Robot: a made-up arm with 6 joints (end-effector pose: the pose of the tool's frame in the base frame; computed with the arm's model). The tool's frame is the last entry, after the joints. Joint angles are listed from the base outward.
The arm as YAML. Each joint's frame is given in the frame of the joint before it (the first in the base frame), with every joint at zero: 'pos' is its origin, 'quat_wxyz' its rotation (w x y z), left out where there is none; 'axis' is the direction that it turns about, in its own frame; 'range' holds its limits. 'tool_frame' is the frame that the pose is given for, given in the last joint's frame.
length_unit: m
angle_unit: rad
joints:
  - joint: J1
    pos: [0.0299, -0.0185, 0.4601]
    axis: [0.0, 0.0, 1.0]
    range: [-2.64, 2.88]
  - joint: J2
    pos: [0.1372, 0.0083, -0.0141]
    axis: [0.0, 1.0, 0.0]
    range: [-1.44, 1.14]
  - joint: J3
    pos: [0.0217, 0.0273, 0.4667]
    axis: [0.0, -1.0, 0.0]
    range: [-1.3, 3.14]
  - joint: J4
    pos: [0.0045, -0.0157, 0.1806]
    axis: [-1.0, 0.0, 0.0]
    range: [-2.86, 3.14]
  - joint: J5
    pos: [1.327, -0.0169, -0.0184]
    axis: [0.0, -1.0, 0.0]
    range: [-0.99, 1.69]
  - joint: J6
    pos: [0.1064, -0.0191, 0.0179]
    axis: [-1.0, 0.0, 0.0]
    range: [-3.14, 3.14]
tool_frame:
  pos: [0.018, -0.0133, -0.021]
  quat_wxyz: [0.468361, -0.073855, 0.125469, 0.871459]
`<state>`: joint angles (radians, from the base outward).
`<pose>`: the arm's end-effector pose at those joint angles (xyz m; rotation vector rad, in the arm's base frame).
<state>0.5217 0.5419 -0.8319 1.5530 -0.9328 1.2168</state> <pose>0.8613 0.3605 -0.5152 0.4724 -1.7566 0.2745</pose>
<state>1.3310 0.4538 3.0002 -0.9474 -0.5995 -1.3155</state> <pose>-0.2600 -0.8635 1.5662 -0.1269 1.0325 -0.6367</pose>
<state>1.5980 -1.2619 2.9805 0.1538 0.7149 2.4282</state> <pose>0.0532 -0.7015 -0.7647 1.6534 -0.5992 0.0980</pose>
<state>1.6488 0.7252 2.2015 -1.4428 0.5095 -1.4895</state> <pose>0.0230 0.4115 2.2292 -1.4256 1.2065 0.4431</pose>
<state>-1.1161 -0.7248 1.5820 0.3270 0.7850 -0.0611</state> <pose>-0.5460 1.1502 1.6898 -2.8034 0.5355 -0.5630</pose>
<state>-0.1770 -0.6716 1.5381 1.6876 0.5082 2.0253</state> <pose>-1.0947 0.2856 1.8343 0.2592 0.9925 -1.9125</pose>
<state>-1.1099 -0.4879 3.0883 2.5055 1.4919 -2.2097</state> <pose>-0.4292 1.1141 0.2203 -1.9101 1.3695 -0.4098</pose>
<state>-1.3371 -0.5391 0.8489 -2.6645 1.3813 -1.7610</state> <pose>0.0321 -0.1015 2.1962 0.6748 1.6283 0.2401</pose>
